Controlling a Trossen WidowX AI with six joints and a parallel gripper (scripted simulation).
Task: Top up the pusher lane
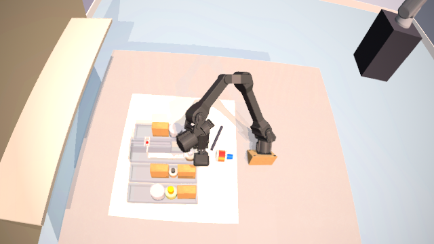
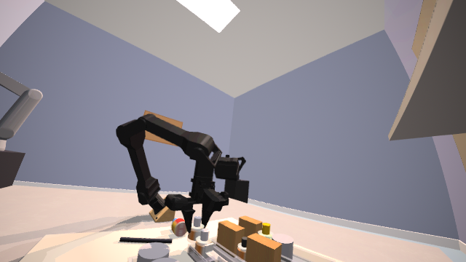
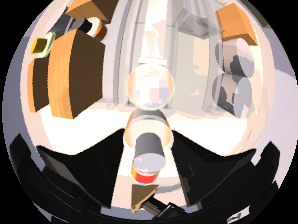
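Right now the black rod is 12 cm to the right of my gripper tip, 7 cm behind it and 4 cm below it. Also, from my gripper tip: sprung lane: 19 cm ahead, 3 cm below; red dot: 23 cm ahead, 2 cm above, 1 cm to the right.
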